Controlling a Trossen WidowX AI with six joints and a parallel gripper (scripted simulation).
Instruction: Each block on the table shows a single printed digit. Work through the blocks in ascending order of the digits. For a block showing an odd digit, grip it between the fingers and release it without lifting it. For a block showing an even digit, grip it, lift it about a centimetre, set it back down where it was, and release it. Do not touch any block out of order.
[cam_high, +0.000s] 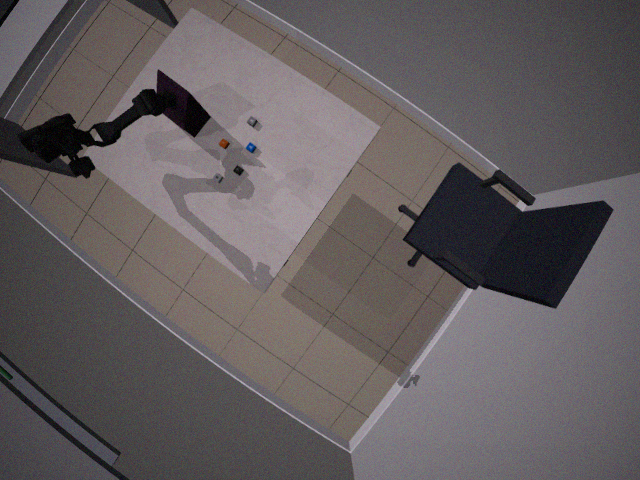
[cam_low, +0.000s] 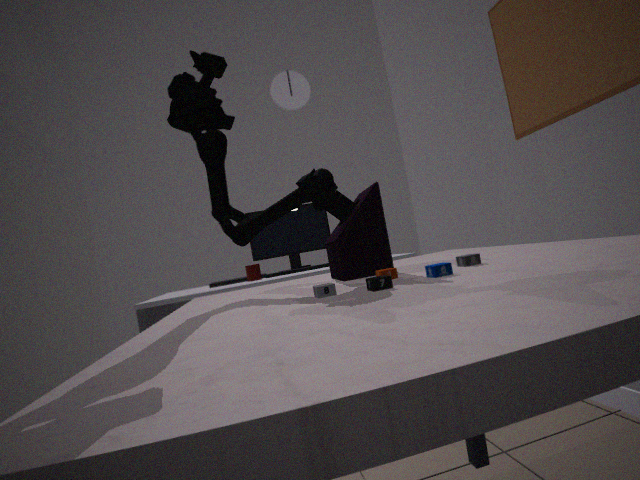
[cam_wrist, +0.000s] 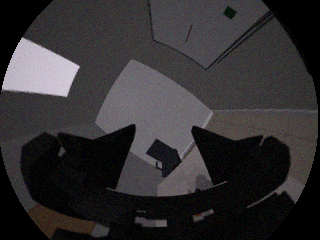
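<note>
Now: gripper tip 100 mm short of the orange block, 310 mm to the right of it and 480 mm above it. From my gripper tip the other things lie so: light grey block (150 mm ahead, 170 mm to the left, 480 mm below); blue block (220 mm ahead, 350 mm to the left, 480 mm below); black block (220 mm ahead, 240 mm to the left, 480 mm below).
</note>
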